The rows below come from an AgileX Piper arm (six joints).
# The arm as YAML. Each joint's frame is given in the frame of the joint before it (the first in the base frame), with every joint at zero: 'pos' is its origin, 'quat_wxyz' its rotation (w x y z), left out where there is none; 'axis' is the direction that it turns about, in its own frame. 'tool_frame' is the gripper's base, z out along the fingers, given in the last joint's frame.
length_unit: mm
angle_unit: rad
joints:
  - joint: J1
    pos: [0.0, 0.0, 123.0]
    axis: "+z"
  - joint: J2
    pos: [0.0, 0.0, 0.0]
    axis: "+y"
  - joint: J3
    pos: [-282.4, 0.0, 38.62]
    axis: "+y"
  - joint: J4
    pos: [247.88, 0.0, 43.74]
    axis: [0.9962, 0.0, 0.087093]
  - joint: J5
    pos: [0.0, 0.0, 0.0]
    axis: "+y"
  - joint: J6
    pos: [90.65, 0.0, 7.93]
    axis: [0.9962, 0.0, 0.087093]
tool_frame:
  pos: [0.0, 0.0, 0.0]
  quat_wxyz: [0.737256, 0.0, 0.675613, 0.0]
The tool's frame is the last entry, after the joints.
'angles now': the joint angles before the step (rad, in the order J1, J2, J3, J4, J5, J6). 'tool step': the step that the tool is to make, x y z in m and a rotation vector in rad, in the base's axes. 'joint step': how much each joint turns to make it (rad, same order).
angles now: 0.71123 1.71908 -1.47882 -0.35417 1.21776 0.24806
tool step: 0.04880 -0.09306 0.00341 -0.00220 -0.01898 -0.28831
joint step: -0.29786 -0.00397 -0.00576 -0.01121 -0.00748 -0.00575
